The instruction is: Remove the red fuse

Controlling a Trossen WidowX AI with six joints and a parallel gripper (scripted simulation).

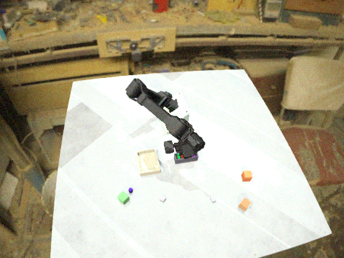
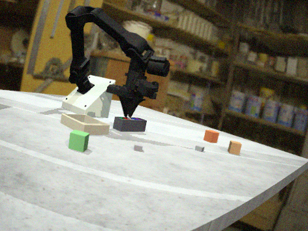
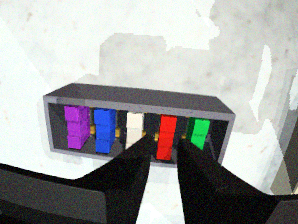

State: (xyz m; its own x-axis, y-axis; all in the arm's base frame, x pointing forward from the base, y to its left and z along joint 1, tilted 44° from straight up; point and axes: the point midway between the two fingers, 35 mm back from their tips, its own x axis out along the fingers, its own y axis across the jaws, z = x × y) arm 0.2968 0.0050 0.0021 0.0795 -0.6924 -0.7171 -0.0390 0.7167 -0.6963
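Right now the red fuse is 20 mm below my gripper tip. The rest, counted from my gripper tip: blue fuse (40 mm to the left, 20 mm below); green fuse (20 mm to the right, 20 mm below); white fuse (20 mm to the left, 20 mm below).
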